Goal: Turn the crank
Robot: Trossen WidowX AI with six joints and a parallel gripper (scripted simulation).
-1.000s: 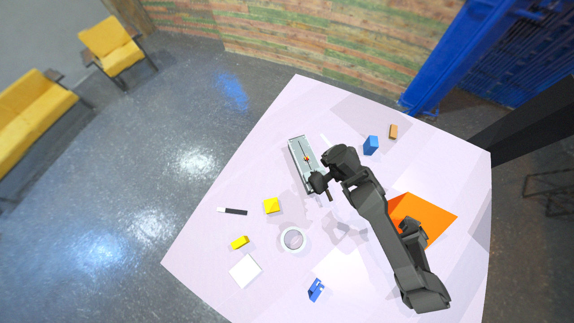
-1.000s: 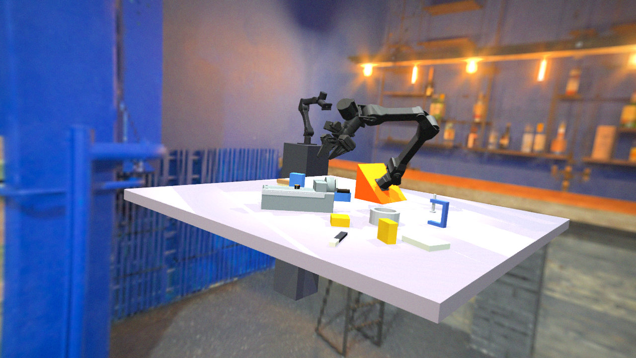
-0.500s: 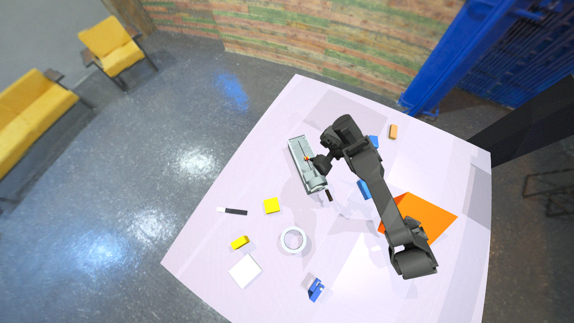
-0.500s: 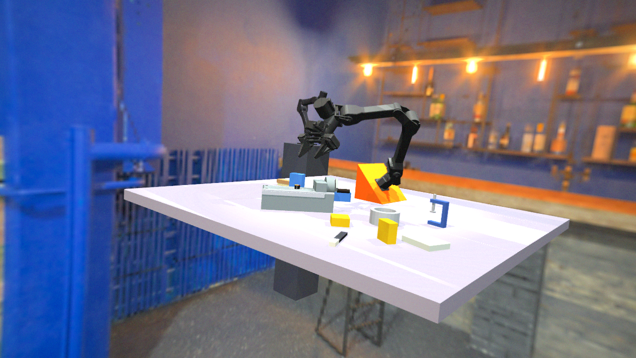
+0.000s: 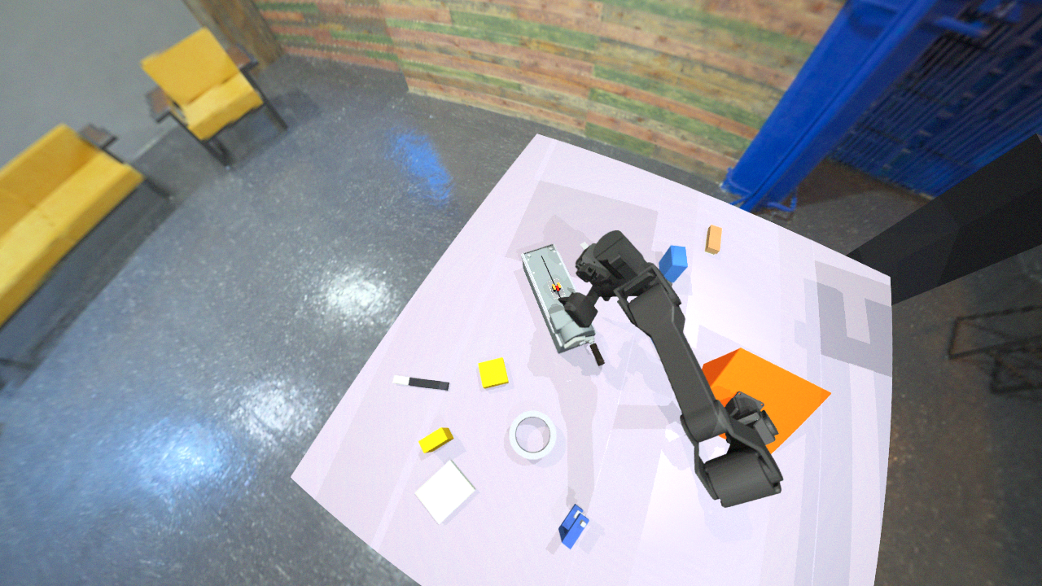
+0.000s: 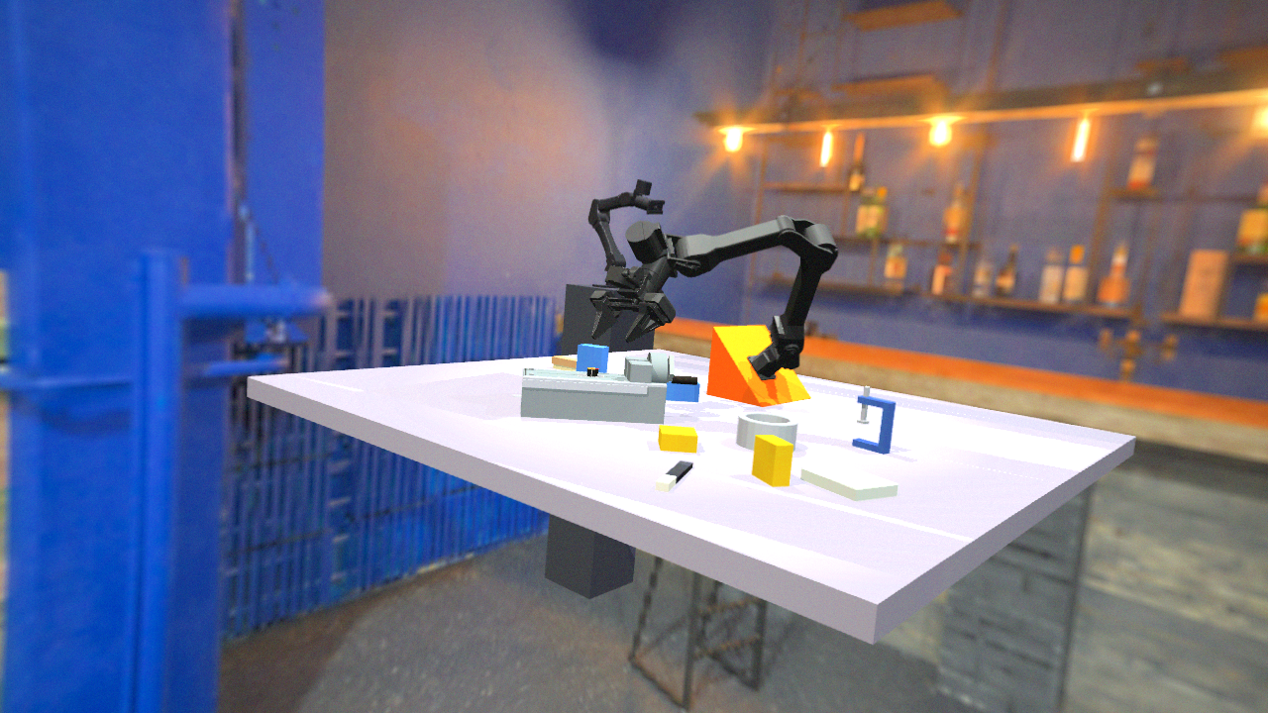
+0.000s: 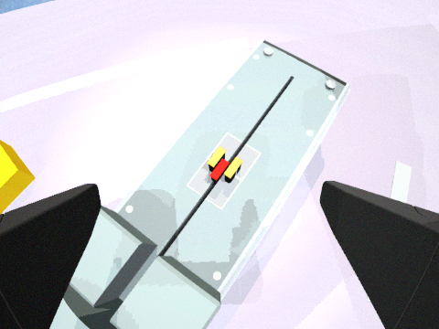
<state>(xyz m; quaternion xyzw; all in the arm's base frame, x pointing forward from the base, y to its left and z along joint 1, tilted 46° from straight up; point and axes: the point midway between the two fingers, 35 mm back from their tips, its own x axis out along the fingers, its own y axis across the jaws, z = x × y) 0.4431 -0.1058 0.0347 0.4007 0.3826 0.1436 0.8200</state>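
Right now my gripper tip is 12 cm past the brown crank handle, 9 cm to the right of it and 7 cm above it. Also, from my gripper tip: metal strip: 17 cm to the right, 14 cm below, 2 cm behind; then blue clamp: 43 cm to the left, 23 cm behind, 9 cm below; then red pointer: 6 cm below, 3 cm ahead.
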